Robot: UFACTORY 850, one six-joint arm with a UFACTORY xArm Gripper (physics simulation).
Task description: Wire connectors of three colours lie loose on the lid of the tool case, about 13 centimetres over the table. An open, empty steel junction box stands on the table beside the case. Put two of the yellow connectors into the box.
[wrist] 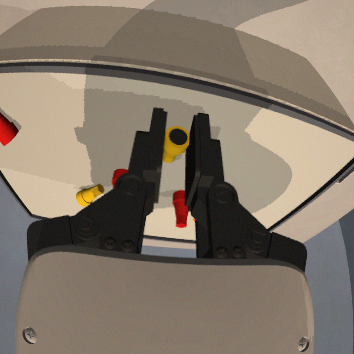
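A yellow connector (175, 145) stands between the two black fingers, its dark open end facing the camera. My gripper (177, 129) is shut on it, with a finger against each side. A second yellow connector (90, 195) lies on the case lid (310, 155), left of the left finger. The steel junction box does not show in the wrist view.
A red connector (180, 207) lies below the held one, near the right finger. Another red connector (120, 177) is partly hidden by the left finger. A third red one (7, 130) is at the left edge. An orange bit (195, 219) peeks out beside the right finger.
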